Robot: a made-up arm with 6 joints. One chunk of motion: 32 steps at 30 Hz.
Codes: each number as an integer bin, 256 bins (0 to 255) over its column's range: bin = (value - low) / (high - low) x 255, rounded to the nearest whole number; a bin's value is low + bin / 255 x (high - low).
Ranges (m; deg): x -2.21..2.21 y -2.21..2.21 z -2.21..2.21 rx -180..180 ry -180..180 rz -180..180
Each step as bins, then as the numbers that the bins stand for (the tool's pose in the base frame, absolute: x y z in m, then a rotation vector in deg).
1 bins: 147 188 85 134 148 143
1 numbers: 0.3380 1.0487 -0.7367 9.18 28.94 21.88
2 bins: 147 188 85 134 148 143
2 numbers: 0.3380 1.0487 -0.7367 9.18 28.94 21.88
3 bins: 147 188 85 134 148 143
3 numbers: 0.3380 1.0487 -0.7367 9.18 28.94 21.88
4 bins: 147 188 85 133 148 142
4 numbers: 0.3380 1.0487 -0.7367 7.76 28.94 20.47
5 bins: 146 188 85 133 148 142
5 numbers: 0.3207 1.0487 -0.7367 7.76 28.94 20.47
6 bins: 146 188 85 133 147 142
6 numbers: 0.3207 1.0487 -0.7367 7.76 27.53 20.47
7 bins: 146 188 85 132 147 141
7 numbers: 0.3207 1.0487 -0.7367 6.35 27.53 19.06
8 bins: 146 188 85 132 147 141
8 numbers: 0.3207 1.0487 -0.7367 6.35 27.53 19.06
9 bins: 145 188 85 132 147 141
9 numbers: 0.3033 1.0487 -0.7367 6.35 27.53 19.06
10 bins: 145 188 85 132 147 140
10 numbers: 0.3033 1.0487 -0.7367 6.35 27.53 17.65
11 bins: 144 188 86 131 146 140
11 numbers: 0.2860 1.0487 -0.7193 4.94 26.12 17.65
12 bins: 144 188 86 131 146 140
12 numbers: 0.2860 1.0487 -0.7193 4.94 26.12 17.65
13 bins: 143 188 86 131 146 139
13 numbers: 0.2687 1.0487 -0.7193 4.94 26.12 16.24
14 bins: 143 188 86 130 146 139
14 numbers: 0.2687 1.0487 -0.7193 3.53 26.12 16.24
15 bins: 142 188 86 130 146 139
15 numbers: 0.2513 1.0487 -0.7193 3.53 26.12 16.24
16 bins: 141 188 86 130 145 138
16 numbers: 0.2340 1.0487 -0.7193 3.53 24.71 14.82
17 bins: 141 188 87 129 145 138
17 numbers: 0.2340 1.0487 -0.7020 2.12 24.71 14.82
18 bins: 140 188 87 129 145 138
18 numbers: 0.2167 1.0487 -0.7020 2.12 24.71 14.82
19 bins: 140 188 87 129 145 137
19 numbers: 0.2167 1.0487 -0.7020 2.12 24.71 13.41
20 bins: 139 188 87 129 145 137
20 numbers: 0.1993 1.0487 -0.7020 2.12 24.71 13.41
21 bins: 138 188 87 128 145 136
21 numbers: 0.1820 1.0487 -0.7020 0.71 24.71 12.00
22 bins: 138 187 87 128 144 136
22 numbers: 0.1820 1.0313 -0.7020 0.71 23.29 12.00
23 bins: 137 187 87 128 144 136
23 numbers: 0.1647 1.0313 -0.7020 0.71 23.29 12.00
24 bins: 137 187 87 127 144 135
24 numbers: 0.1647 1.0313 -0.7020 -0.71 23.29 10.59
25 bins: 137 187 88 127 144 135
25 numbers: 0.1647 1.0313 -0.6847 -0.71 23.29 10.59
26 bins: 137 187 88 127 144 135
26 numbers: 0.1647 1.0313 -0.6847 -0.71 23.29 10.59
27 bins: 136 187 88 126 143 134
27 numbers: 0.1473 1.0313 -0.6847 -2.12 21.88 9.18
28 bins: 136 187 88 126 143 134
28 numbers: 0.1473 1.0313 -0.6847 -2.12 21.88 9.18
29 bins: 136 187 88 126 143 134
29 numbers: 0.1473 1.0313 -0.6847 -2.12 21.88 9.18
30 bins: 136 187 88 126 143 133
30 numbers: 0.1473 1.0313 -0.6847 -2.12 21.88 7.76
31 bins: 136 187 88 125 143 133
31 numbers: 0.1473 1.0313 -0.6847 -3.53 21.88 7.76
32 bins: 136 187 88 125 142 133
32 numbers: 0.1473 1.0313 -0.6847 -3.53 20.47 7.76
